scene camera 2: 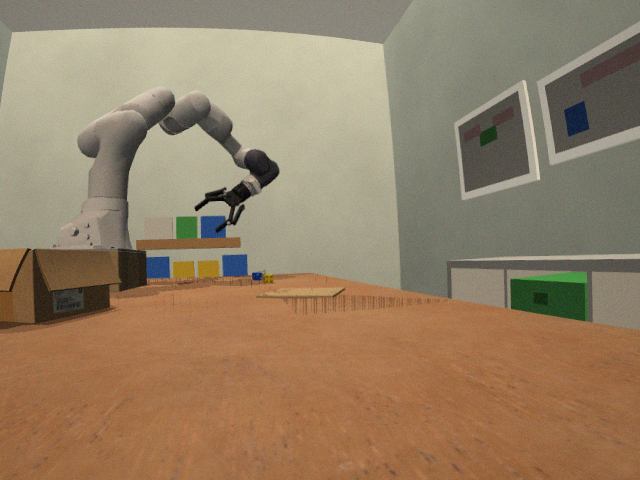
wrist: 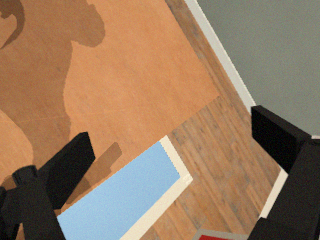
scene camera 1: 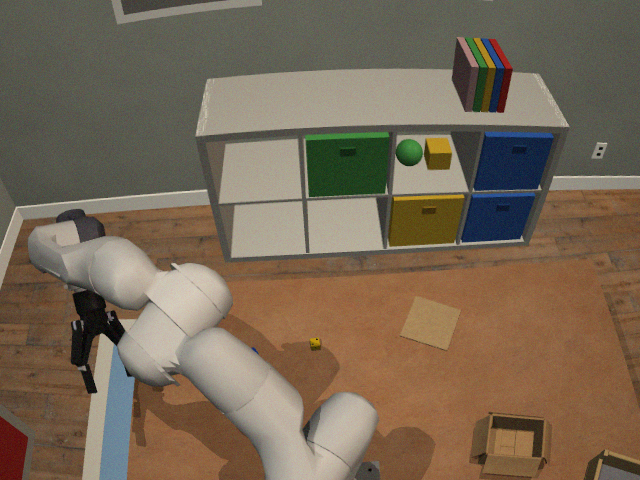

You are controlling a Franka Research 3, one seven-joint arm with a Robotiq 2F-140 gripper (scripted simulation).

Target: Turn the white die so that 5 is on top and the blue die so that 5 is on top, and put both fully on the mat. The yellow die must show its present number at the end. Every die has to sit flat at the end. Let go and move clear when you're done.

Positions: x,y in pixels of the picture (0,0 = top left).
Labels:
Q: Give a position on a tan mat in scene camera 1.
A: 428,322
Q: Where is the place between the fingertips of my gripper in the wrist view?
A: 168,134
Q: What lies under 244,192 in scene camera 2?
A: My gripper.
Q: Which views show my gripper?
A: Scene camera 2, the wrist view and scene camera 1: all of them.

